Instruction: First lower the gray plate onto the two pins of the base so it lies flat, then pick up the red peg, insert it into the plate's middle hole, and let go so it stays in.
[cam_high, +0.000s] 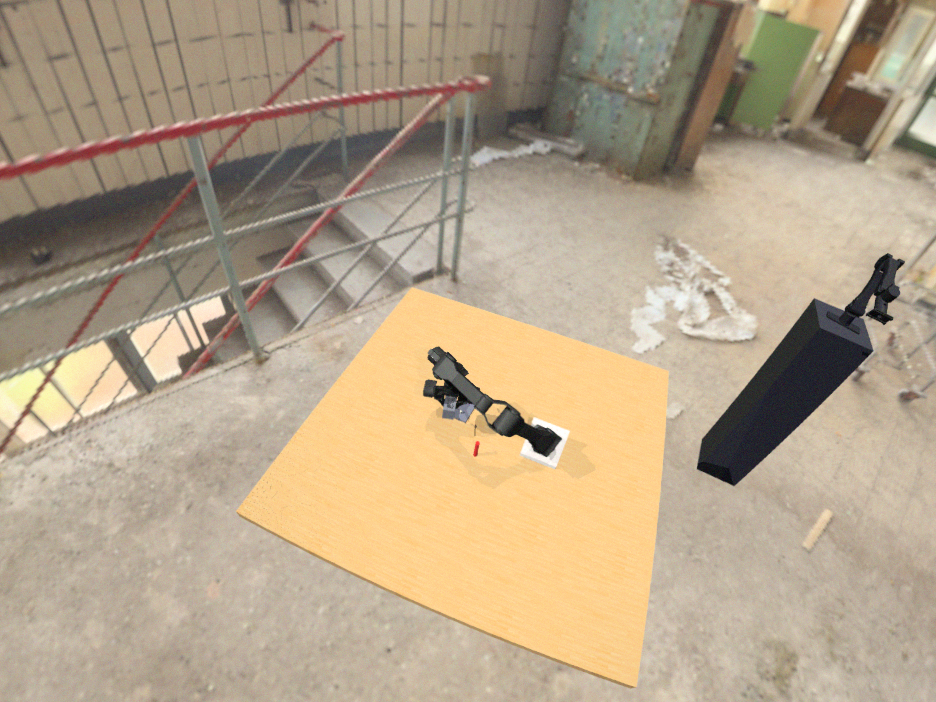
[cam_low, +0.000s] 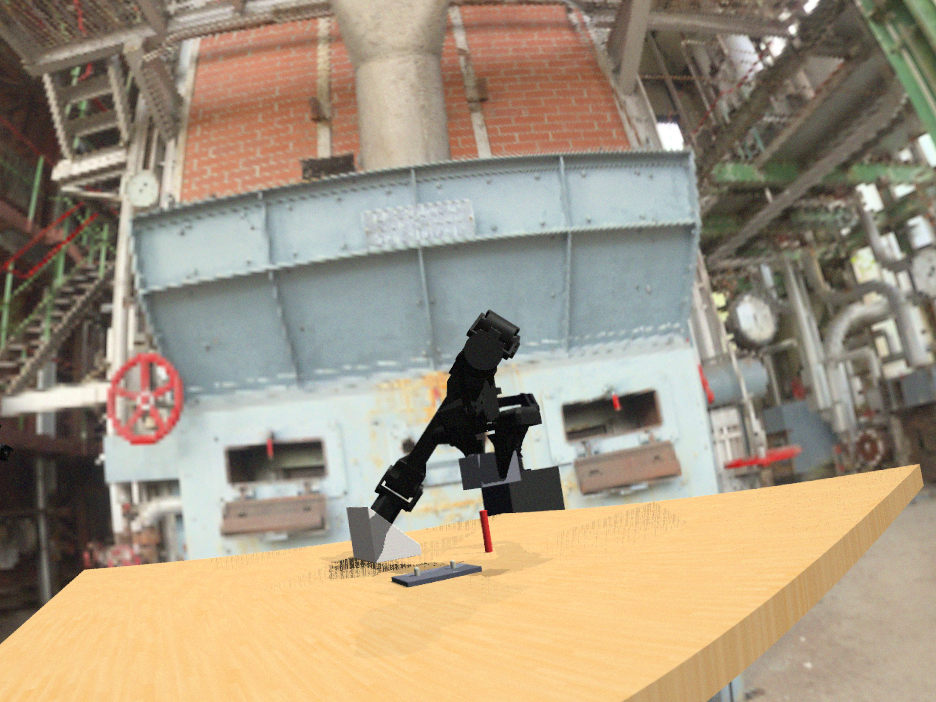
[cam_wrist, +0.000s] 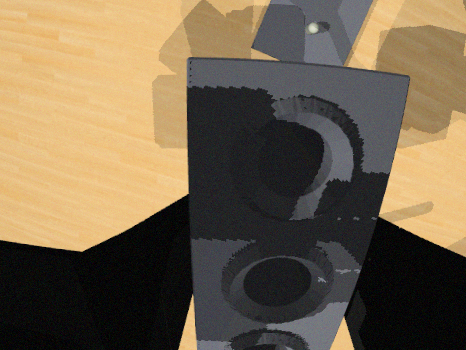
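The dark flat base is 10 mm behind my gripper tip, 110 mm to the right of it and 130 mm below it. From my gripper tip the other things lie so: red peg (140 mm behind, 40 mm to the left, 100 mm below); gray plate (30 mm above).
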